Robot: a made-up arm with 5 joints.
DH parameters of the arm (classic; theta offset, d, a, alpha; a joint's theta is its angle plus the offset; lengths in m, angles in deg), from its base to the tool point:
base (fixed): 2.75 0 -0.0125 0
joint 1: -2.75 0.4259 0.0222 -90
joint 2: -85.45 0 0.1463 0
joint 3: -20.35 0 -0.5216 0
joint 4: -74.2 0.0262 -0.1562 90
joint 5: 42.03 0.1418 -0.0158 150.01
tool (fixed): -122.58 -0.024 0 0
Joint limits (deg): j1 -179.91..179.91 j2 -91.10..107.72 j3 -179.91..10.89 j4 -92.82..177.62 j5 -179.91..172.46
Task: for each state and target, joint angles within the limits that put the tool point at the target. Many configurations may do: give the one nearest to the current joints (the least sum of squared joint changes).
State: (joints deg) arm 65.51 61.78 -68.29 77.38 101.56
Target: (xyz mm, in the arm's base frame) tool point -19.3 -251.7 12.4
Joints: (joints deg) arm 90.11 76.03 -37.60 105.75 103.00
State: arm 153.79 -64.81 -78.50 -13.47 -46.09
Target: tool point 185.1 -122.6 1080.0
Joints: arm 158.01 -80.51 -72.49 -43.59 -45.59
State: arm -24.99 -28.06 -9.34 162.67 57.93
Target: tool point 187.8 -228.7 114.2
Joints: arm -50.39 -28.15 -17.82 122.58 55.97
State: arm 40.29 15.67 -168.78 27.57 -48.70
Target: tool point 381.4 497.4 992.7
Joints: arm 47.94 19.31 -145.89 77.87 -53.75
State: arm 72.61 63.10 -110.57 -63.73 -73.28
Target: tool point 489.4 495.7 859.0
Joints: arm 41.06 44.29 -131.21 -31.95 -72.34
